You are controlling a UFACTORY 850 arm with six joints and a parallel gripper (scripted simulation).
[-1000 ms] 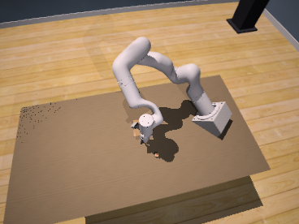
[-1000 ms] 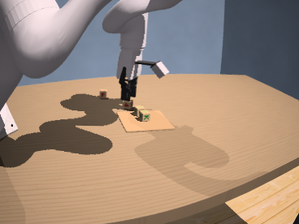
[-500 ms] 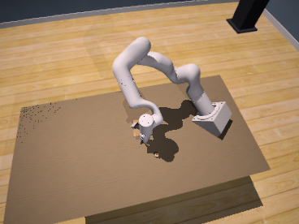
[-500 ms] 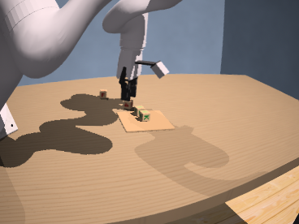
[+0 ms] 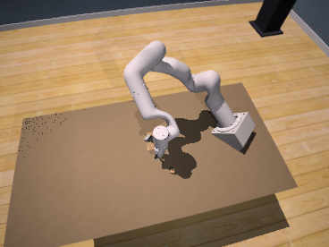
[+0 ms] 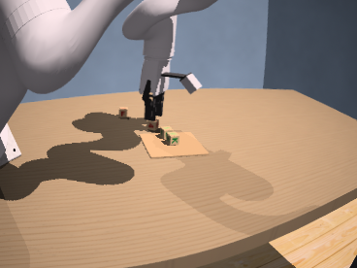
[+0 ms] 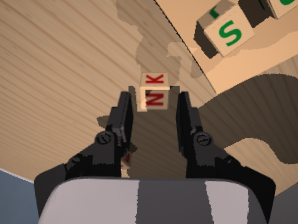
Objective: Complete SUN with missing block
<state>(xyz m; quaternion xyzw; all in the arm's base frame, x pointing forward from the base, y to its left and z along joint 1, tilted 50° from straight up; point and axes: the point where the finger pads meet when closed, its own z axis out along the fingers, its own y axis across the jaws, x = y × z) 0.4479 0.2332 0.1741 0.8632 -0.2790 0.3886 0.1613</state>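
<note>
Now: the N block 40 mm below my hand. Round my hand: tan mat: 120 mm to the right, 50 mm below.
</note>
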